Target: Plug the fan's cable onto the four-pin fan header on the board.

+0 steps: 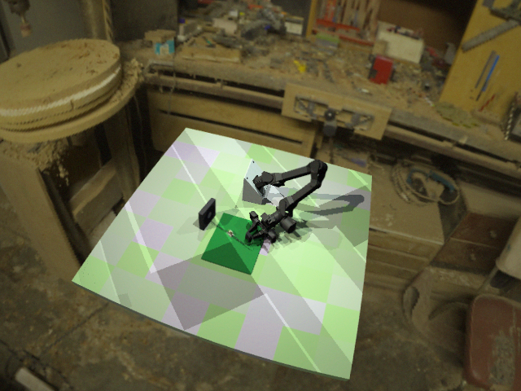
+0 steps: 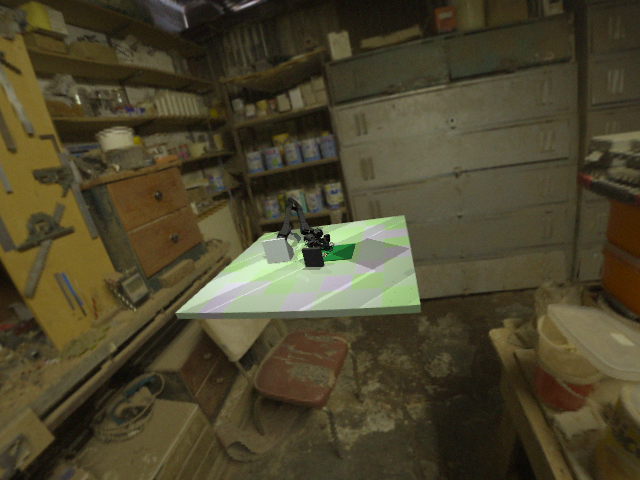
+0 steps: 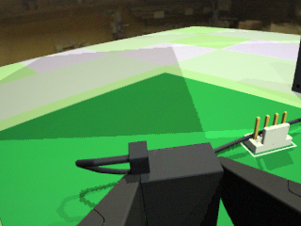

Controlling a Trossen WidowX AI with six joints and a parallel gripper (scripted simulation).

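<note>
Right now the fan plug is 10 mm below my gripper tip. From my gripper tip the other things lie so: black fan 220 mm to the right, 20 mm behind, 20 mm above; green board 50 mm to the right, 50 mm below, 30 mm ahead; white four-pin header 90 mm to the right, 40 mm below.
</note>
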